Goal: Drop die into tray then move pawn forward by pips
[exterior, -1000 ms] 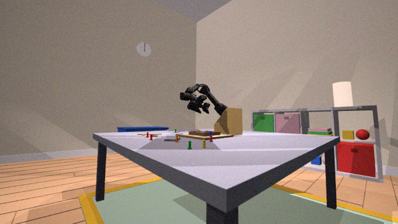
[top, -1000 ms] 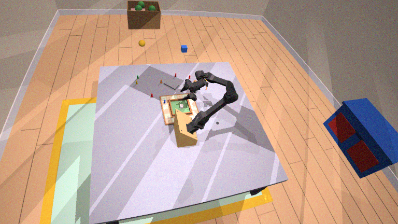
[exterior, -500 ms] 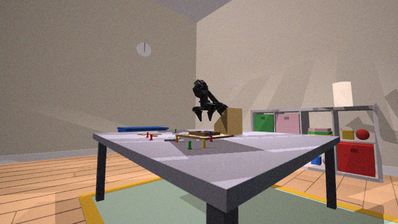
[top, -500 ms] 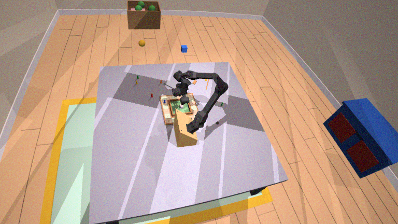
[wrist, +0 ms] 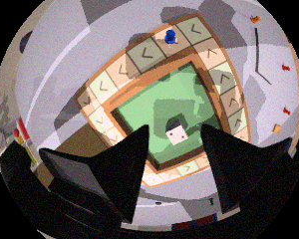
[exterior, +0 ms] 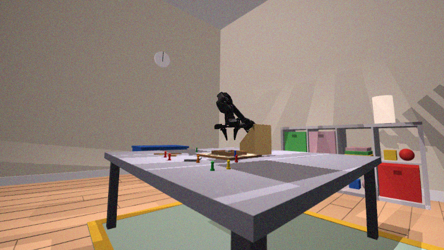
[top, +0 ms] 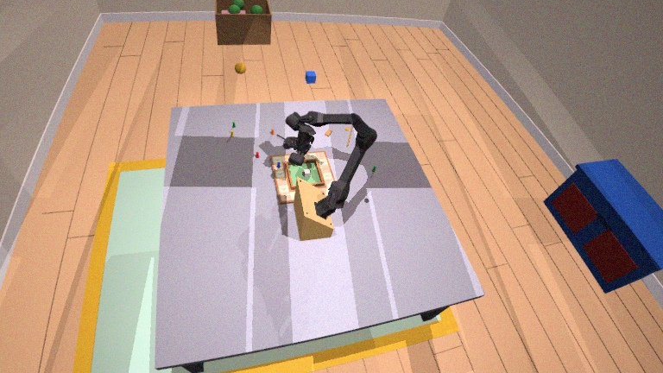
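My gripper tip is 40 mm short of the blue pawn, 90 mm to the right of it and 70 mm above it. Also, from my gripper tip: dice tray: 10 mm behind, 30 mm to the right, 90 mm below; orange pawn: 290 mm ahead, 100 mm to the left, 80 mm below; white die: 10 mm behind, 40 mm to the right, 70 mm below.
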